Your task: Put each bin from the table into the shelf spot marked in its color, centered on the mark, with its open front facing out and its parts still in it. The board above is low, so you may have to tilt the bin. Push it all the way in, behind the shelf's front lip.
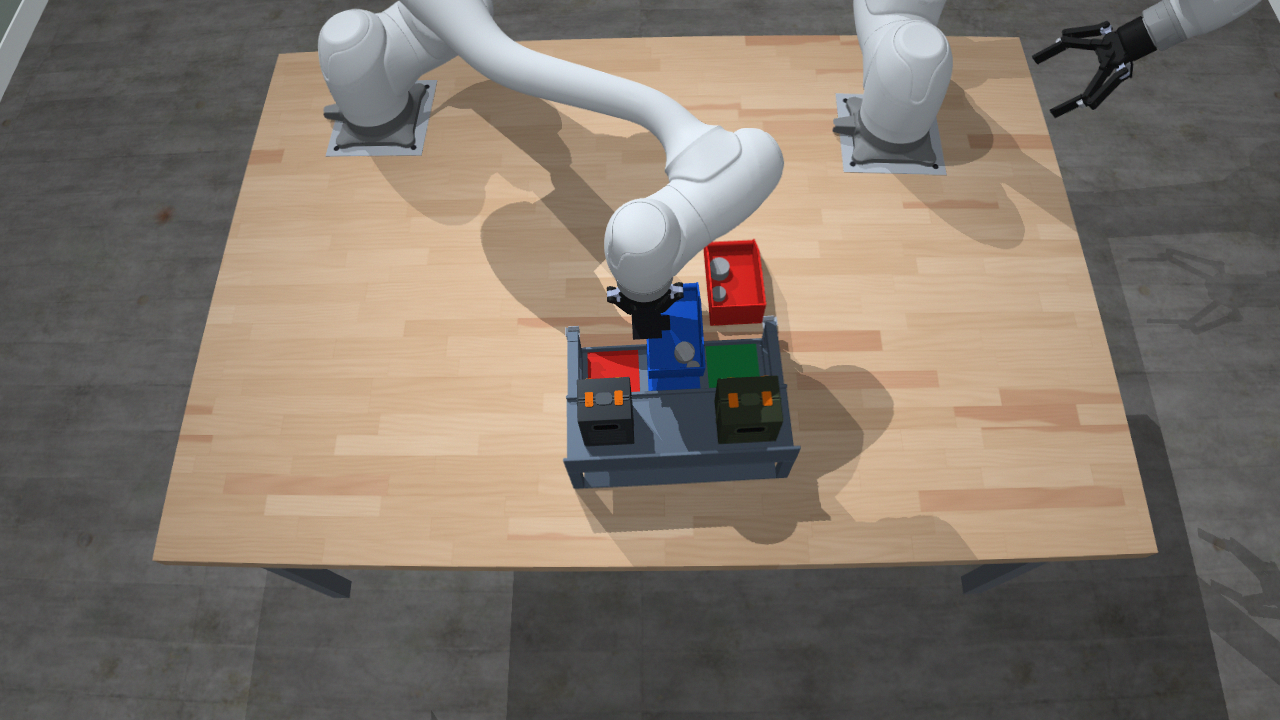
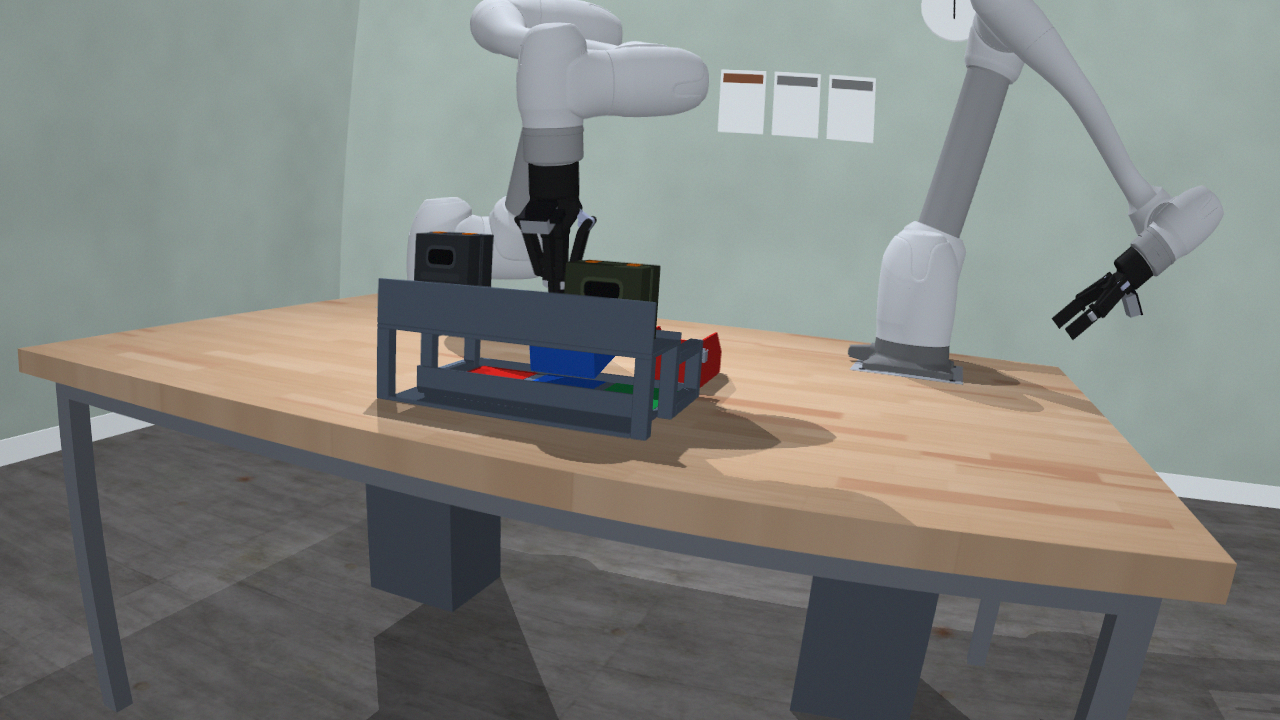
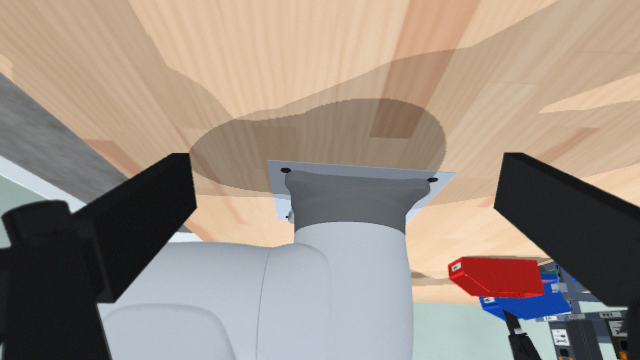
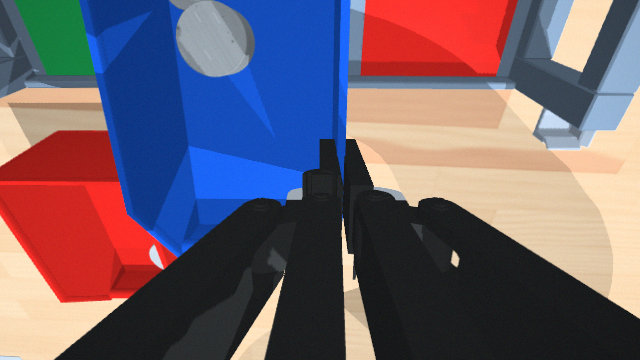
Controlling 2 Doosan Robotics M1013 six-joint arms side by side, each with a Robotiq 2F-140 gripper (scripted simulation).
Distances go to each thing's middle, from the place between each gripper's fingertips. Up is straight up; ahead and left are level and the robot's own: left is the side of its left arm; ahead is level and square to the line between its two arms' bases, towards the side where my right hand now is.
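Blue bin [image 1: 686, 324]: 50 mm to the left of my right hand [image 1: 646, 317], 10 mm ahead of it and 40 mm below it. Red bin [image 1: 744, 285], from the same right hand: 160 mm to the left, 130 mm behind, 80 mm below.
From my left hand, the blue bin is 77 cm to the right, 60 cm ahead and 4 cm below. My left gripper [image 1: 1043, 86] is 66 cm to the left of the red bin, 47 cm short of it and 8 cm above it.
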